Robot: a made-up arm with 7 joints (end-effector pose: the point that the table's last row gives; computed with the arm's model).
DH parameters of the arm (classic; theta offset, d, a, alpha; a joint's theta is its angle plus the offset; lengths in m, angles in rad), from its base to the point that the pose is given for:
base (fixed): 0.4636 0 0.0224 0
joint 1: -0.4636 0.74 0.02 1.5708
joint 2: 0 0.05 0.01 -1.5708
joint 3: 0 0.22 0.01 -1.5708
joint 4: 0 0.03 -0.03 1.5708
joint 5: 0 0.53 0.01 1.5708
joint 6: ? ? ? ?
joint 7: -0.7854 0 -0.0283 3.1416
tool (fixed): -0.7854 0.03 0 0
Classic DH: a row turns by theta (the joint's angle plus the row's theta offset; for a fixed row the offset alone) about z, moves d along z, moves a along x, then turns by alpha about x.
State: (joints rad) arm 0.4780 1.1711 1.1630 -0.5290 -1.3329 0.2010 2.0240
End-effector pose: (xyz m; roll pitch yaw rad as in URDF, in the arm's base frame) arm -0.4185 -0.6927 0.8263 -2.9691 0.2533 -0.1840
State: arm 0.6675 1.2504 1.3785 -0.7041 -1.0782 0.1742 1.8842
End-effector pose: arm -0.1188 -0.7897 0.8349 -3.1373 -0.1482 0.1255
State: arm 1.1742 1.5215 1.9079 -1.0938 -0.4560 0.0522 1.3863
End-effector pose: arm 0.4211 -0.5814 1.0180 2.7706 -1.2040 1.0221
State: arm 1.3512 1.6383 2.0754 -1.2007 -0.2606 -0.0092 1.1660
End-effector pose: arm 0.4723 -0.4821 1.0800 1.3363 -1.5354 2.7030
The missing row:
joint 6: 1.5708 0.12 0.13 1.5708
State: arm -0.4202 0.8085 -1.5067 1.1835 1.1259 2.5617 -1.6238
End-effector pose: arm -0.3651 -0.3115 0.9181 1.2160 -1.1093 1.9088
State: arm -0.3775 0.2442 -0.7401 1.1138 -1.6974 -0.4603 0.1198
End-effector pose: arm 0.1091 -0.4352 1.4717 -1.1668 -0.6341 -1.8142
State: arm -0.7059 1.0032 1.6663 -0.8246 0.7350 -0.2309 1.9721
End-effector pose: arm -0.6900 -0.0258 1.1847 1.0178 -0.7072 0.5429
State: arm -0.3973 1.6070 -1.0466 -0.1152 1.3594 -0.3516 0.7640
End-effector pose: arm -0.7819 0.2777 0.7510 -3.0861 -0.3902 -2.9547
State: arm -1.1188 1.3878 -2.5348 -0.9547 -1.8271 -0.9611 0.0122
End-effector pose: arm 0.1601 0.4199 1.3048 -0.4670 -0.0647 0.5950
